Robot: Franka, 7 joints.
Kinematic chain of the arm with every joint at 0, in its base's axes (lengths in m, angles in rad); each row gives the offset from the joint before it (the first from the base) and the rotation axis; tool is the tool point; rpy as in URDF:
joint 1: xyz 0 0 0.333 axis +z
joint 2: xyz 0 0 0 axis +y
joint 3: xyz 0 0 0.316 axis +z
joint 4: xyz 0.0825 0 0 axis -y
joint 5: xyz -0.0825 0 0.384 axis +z
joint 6: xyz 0 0 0 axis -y
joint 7: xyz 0.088 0 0 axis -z
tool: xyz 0 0 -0.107 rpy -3.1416 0 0
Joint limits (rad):
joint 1: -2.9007..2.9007
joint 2: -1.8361..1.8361
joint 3: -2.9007..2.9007
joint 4: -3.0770..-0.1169
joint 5: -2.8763..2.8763
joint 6: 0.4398..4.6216
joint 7: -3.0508..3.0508
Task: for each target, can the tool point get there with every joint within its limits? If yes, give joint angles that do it. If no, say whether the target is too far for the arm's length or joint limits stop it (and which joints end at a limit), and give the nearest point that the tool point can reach.
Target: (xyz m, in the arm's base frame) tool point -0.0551 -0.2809 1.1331
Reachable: yes | joints 0.6969 -0.0825 -2.3798 -0.4207 0.8622 2.2354 1.3413
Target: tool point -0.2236 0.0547 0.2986
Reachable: yes | joints 0.3009 0.2198 2.1058 -2.8313 0.8106 1.0610 2.4528
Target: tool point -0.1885 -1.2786 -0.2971
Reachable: no: too far | nearest point -0.1125 -0.7629 -0.0430 | short by 0.580 m
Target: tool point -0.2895 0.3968 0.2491
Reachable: yes | joints 0.0679 -0.4741 2.2963 -2.2167 -0.9393 1.7454 0.8581
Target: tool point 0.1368 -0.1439 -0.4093
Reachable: no: joint limits stop it (at a limit: joint 2) | nearest point 0.1423 -0.1496 -0.3552 | short by 0.055 m
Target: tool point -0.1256 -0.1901 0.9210
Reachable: yes | joints 0.5646 -1.3587 0.0190 -1.9362 0.8695 3.8113 2.2620
